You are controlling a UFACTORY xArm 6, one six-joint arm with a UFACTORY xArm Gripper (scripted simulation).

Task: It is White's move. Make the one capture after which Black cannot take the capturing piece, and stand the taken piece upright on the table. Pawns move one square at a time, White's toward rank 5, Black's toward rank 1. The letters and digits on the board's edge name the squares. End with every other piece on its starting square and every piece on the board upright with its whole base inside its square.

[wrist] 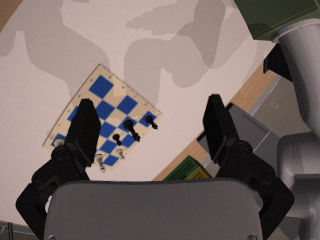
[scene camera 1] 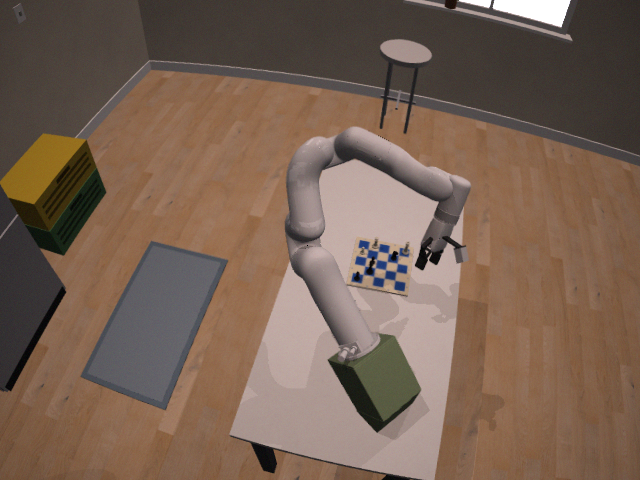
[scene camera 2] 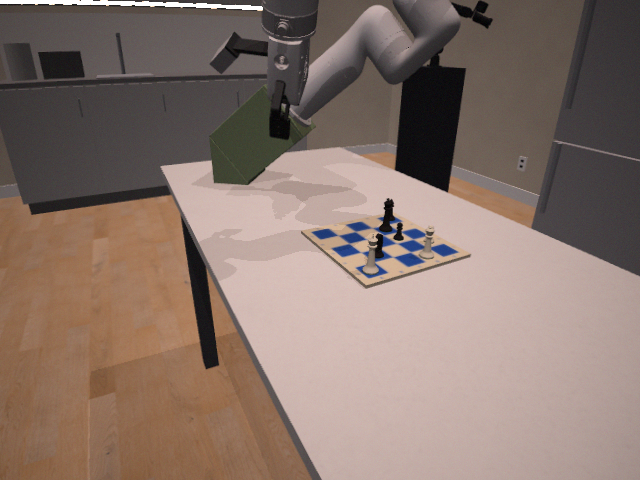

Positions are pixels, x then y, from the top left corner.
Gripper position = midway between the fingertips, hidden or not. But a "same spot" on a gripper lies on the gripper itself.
my gripper: wrist; scene camera 1; scene camera 2 285, 119
chessboard: wrist; scene camera 1; scene camera 2 346, 243
same spot on chessboard: (wrist: 115, 103) = (scene camera 1: 386, 281)
same spot on my gripper: (scene camera 1: 421, 262) = (wrist: 234, 125)
